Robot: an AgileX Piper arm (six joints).
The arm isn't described. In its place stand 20 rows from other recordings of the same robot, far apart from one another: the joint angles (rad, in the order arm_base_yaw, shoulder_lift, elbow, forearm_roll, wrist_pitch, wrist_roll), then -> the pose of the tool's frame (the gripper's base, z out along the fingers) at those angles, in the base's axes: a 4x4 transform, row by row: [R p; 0 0 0 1], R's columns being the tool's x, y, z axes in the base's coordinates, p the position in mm.
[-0.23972 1.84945 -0.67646 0.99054 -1.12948 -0.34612] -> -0.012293 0.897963 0.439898 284.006; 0.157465 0.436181 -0.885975 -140.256; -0.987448 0.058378 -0.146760 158.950; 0 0 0 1
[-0.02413 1.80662 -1.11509 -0.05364 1.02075 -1.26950] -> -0.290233 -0.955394 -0.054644 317.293; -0.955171 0.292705 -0.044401 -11.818; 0.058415 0.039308 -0.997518 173.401; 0 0 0 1
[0.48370 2.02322 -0.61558 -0.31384 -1.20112 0.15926] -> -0.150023 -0.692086 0.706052 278.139; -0.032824 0.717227 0.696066 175.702; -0.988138 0.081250 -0.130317 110.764; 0 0 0 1
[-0.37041 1.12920 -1.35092 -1.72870 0.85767 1.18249] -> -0.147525 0.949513 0.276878 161.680; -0.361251 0.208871 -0.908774 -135.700; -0.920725 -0.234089 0.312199 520.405; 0 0 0 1
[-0.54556 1.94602 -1.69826 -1.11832 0.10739 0.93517] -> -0.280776 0.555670 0.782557 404.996; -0.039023 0.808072 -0.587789 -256.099; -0.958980 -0.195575 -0.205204 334.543; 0 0 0 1
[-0.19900 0.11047 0.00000 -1.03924 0.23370 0.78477] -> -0.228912 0.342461 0.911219 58.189; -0.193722 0.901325 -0.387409 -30.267; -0.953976 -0.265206 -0.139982 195.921; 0 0 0 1
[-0.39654 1.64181 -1.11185 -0.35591 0.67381 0.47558] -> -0.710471 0.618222 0.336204 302.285; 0.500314 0.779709 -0.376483 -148.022; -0.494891 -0.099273 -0.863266 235.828; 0 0 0 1
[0.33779 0.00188 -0.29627 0.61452 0.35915 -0.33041] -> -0.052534 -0.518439 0.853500 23.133; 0.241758 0.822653 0.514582 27.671; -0.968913 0.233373 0.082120 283.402; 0 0 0 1
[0.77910 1.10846 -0.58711 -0.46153 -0.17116 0.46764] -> -0.206029 -0.750066 0.628453 160.602; -0.186700 0.660565 0.727184 168.292; -0.960570 0.032489 -0.276133 282.320; 0 0 0 1
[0.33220 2.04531 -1.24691 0.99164 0.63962 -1.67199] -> -0.243526 -0.946866 0.210093 366.710; -0.731780 0.321542 0.600923 174.598; -0.636547 -0.007401 -0.771202 139.357; 0 0 0 1
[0.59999 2.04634 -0.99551 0.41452 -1.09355 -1.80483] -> 0.230485 0.084599 0.969391 356.236; -0.973075 0.018730 0.229727 204.265; 0.001278 -0.996239 0.086638 170.883; 0 0 0 1
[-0.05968 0.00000 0.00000 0.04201 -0.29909 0.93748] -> 0.269042 -0.271916 0.923947 49.621; 0.814513 0.576193 -0.067603 -4.093; -0.513990 0.770755 0.376499 239.617; 0 0 0 1
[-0.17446 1.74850 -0.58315 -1.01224 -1.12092 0.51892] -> -0.184316 -0.636186 0.749196 290.641; -0.025787 0.765123 0.643367 19.337; -0.982529 0.099263 -0.157430 169.269; 0 0 0 1
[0.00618 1.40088 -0.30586 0.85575 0.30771 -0.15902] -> -0.786209 0.516489 0.339286 173.597; 0.601848 0.764535 0.230792 21.884; -0.140194 0.385649 -0.911932 124.561; 0 0 0 1
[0.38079 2.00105 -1.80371 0.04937 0.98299 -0.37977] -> -0.639357 -0.649453 0.411623 413.016; -0.627398 0.750122 0.209020 169.368; -0.444517 -0.124613 -0.887061 277.124; 0 0 0 1
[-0.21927 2.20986 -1.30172 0.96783 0.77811 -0.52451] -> -0.899820 0.301581 0.315235 405.850; 0.429806 0.736678 0.522085 -36.542; -0.074776 0.605272 -0.792499 86.009; 0 0 0 1
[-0.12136 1.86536 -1.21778 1.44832 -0.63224 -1.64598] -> -0.577610 0.499847 0.645383 399.231; -0.112869 0.734111 -0.669583 -102.459; -0.808472 -0.459602 -0.367613 233.921; 0 0 0 1
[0.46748 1.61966 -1.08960 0.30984 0.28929 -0.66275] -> -0.368166 -0.683832 0.629942 314.732; -0.584209 0.697222 0.415430 167.743; -0.723294 -0.215071 -0.656194 255.876; 0 0 0 1
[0.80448 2.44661 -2.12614 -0.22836 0.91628 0.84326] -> -0.904346 -0.094245 0.416263 378.154; -0.022753 0.984574 0.173483 369.302; -0.426192 0.147418 -0.892540 156.387; 0 0 0 1
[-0.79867 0.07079 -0.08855 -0.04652 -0.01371 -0.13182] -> -0.045731 0.719282 0.693211 40.829; -0.207306 0.671997 -0.710946 -41.844; -0.977207 -0.176219 0.118381 240.401; 0 0 0 1
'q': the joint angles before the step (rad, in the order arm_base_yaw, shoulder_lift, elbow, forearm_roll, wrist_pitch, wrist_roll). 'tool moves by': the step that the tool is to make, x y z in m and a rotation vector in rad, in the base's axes. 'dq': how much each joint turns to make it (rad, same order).
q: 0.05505, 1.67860, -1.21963, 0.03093, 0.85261, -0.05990
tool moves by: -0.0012, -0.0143, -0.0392, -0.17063, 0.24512, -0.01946
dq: 0.00010, 0.10896, -0.00004, -0.18965, 0.15044, 0.09114
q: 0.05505, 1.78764, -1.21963, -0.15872, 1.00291, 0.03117
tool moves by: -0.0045, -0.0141, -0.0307, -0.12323, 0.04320, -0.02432
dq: -0.00891, 0.04898, 0.07215, -0.15670, -0.05190, 0.10882
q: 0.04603, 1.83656, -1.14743, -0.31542, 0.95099, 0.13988
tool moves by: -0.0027, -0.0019, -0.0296, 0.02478, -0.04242, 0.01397
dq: -0.01194, 0.03601, 0.08313, -0.01348, -0.16513, 0.02433
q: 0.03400, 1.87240, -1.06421, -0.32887, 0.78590, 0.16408
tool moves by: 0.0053, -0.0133, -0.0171, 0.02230, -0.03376, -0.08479
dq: -0.04459, 0.04814, 0.00653, -0.00258, -0.07919, 0.06263
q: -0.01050, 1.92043, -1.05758, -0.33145, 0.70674, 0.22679
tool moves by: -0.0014, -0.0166, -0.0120, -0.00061, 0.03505, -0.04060
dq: -0.04900, 0.03560, 0.00008, -0.00245, -0.00213, -0.00634
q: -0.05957, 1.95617, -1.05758, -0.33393, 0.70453, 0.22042
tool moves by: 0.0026, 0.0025, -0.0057, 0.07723, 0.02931, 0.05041
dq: -0.01313, 0.02278, -0.01747, 0.12586, 0.00169, -0.15808
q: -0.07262, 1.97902, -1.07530, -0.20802, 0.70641, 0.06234
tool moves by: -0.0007, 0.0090, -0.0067, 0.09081, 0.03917, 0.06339
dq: 0.00225, 0.01997, -0.00477, 0.14084, 0.01560, -0.16668
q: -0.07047, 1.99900, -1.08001, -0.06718, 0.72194, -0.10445
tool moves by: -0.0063, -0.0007, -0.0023, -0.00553, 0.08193, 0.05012
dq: -0.00006, 0.00850, -0.00197, -0.01235, 0.07276, -0.04466
